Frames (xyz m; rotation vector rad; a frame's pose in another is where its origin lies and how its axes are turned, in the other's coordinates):
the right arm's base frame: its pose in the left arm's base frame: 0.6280 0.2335 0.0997 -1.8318 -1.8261 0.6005
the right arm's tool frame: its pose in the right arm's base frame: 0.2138 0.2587 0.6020 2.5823 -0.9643 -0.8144
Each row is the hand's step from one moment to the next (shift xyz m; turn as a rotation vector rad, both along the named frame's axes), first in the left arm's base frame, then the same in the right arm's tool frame.
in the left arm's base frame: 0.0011 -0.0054 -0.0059 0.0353 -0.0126 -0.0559
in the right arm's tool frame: -0.0080 0.0012 0.0000 -0.0590 -0.0298 -0.0128
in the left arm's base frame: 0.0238 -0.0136 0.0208 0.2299 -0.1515 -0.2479
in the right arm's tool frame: 0.0011 -0.0111 0.0325 -0.3387 -0.1460 0.0348
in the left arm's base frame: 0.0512 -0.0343 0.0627 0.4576 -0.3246 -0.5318
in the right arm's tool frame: 0.0129 -0.0194 0.0848 -0.7169 -0.2831 0.0584
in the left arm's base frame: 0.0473 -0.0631 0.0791 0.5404 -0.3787 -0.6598
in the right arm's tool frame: 0.0088 0.0004 0.1113 -0.8678 -0.3402 0.0455
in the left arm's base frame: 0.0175 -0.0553 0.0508 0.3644 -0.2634 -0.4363
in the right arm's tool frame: 0.0001 0.0188 0.0748 -0.5835 -0.2243 0.0412
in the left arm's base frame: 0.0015 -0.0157 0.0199 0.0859 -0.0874 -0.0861
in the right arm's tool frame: 0.0051 0.0089 0.0232 -0.1403 -0.0382 0.0361
